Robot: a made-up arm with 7 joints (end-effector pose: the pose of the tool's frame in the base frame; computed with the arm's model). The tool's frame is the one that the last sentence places. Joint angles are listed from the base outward.
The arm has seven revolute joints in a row. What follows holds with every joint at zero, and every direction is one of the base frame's.
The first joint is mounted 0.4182 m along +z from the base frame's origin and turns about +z.
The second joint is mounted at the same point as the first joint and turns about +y.
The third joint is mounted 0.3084 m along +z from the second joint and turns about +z.
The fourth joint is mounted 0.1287 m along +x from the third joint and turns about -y.
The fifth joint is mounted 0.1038 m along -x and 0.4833 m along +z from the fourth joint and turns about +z.
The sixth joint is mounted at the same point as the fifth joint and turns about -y.
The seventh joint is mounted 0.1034 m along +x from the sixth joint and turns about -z.
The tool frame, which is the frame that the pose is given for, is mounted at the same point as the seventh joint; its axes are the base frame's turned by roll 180, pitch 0 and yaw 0 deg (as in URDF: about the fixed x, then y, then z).
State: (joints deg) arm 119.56 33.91 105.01 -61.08 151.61 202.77 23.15
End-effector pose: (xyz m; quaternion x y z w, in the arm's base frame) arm -0.5491 -0.0485 0.9154 0.6461 -0.0240 -0.6576 0.3868
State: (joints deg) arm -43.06 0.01 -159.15 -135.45 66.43 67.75 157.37
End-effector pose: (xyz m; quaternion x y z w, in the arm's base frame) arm -0.5669 0.1927 0.3759 0.6953 -0.1076 0.2261 0.6737
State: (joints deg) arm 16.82 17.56 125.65 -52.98 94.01 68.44 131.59
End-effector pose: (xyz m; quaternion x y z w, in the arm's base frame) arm -0.2118 0.3605 1.2279 0.5401 0.4522 -0.6079 0.3663
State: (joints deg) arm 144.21 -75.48 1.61 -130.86 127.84 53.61 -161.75
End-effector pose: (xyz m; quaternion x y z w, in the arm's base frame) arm -0.1357 0.0156 1.0568 0.6364 0.2626 -0.0943 0.7191
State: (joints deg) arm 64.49 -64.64 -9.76 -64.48 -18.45 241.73 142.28
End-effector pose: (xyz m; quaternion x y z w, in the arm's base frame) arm -0.1119 -0.3636 1.0553 0.3610 -0.3364 -0.0059 0.8698
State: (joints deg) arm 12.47 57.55 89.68 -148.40 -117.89 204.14 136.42
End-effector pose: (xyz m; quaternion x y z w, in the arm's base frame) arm -0.1609 0.3854 0.4673 -0.5948 -0.4794 0.4549 0.4576
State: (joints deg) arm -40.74 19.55 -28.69 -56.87 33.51 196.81 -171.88
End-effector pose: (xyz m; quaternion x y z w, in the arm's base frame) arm 0.2578 -0.5429 0.9788 0.4005 0.2888 -0.2839 0.8219
